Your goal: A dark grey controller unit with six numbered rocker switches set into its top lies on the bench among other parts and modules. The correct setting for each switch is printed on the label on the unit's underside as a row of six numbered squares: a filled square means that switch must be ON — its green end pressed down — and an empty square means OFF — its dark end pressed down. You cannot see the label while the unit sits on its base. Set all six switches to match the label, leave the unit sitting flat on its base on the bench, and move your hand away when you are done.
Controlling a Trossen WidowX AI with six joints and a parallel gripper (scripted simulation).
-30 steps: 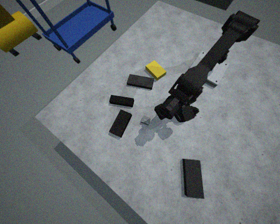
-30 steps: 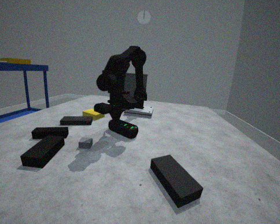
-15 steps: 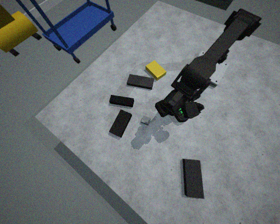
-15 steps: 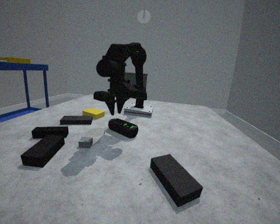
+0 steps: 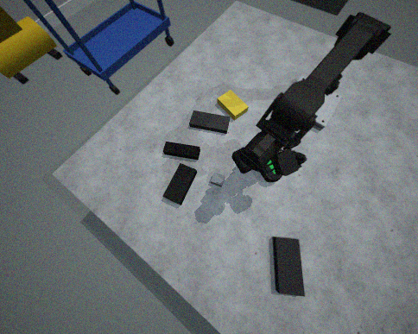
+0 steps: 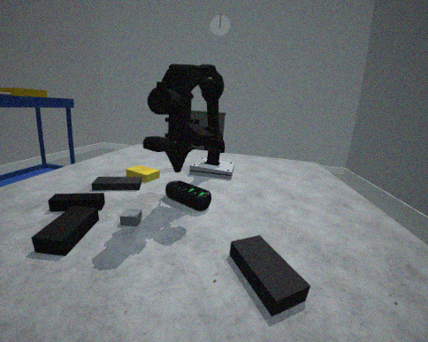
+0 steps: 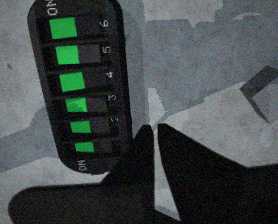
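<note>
Now: gripper tip 110 mm short of the grey cube, 100 mm above it and 80 mm to the left of it. Round my gripper tip: yellow block (230 mm to the right, 180 mm behind, 90 mm below); then dark block (240 mm to the left, 190 mm ahead, 90 mm below).
</note>
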